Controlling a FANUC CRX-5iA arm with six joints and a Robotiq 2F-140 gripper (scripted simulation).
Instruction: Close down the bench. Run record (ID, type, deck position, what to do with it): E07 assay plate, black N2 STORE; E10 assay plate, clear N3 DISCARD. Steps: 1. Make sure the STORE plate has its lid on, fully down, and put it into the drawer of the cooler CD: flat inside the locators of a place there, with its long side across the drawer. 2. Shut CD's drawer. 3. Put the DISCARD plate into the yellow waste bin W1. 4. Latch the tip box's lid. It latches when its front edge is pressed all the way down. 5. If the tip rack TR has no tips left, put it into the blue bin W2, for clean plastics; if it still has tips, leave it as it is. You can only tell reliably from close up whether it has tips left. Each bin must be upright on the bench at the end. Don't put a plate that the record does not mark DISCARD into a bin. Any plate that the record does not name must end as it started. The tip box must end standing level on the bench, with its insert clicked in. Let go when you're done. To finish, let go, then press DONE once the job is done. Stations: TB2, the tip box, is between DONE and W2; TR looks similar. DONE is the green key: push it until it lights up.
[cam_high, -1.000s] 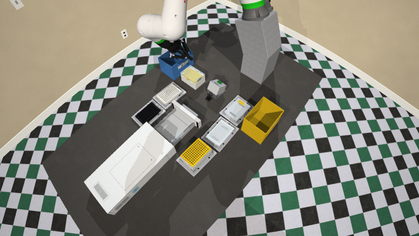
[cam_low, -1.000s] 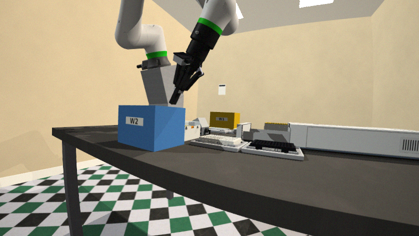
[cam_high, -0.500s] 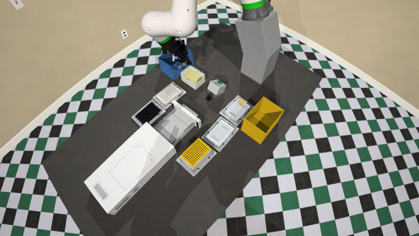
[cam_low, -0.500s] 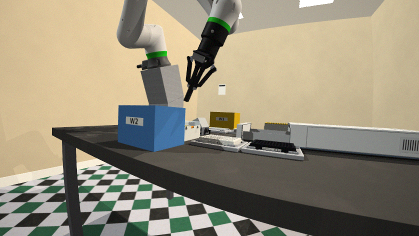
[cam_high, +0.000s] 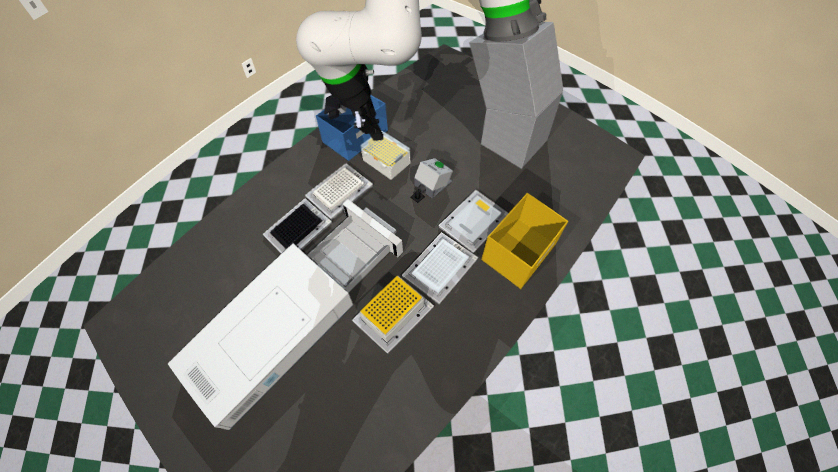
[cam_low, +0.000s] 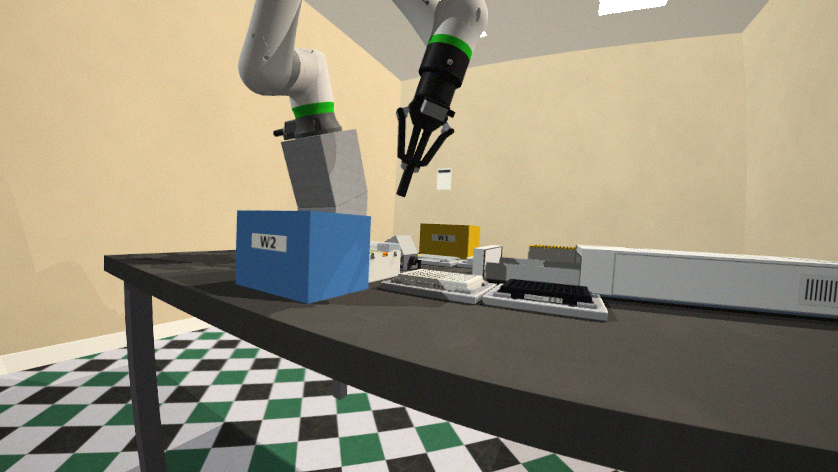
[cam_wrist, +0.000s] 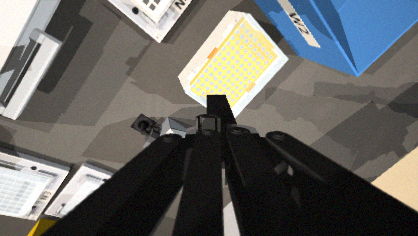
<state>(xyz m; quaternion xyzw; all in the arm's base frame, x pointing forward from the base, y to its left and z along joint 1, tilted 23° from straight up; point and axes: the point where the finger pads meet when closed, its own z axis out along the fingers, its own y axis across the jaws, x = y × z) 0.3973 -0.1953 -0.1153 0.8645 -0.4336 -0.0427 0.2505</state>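
The lid lies 300 mm to the left of my hand, 180 mm below it and 60 mm behind it. Round my hand: DONE key box: 150 mm below, 130 mm to the left, 90 mm behind; then white plate: 180 mm below, 110 mm ahead, 60 mm to the right; then tip box TB2: 160 mm below, 60 mm behind, 40 mm to the right.
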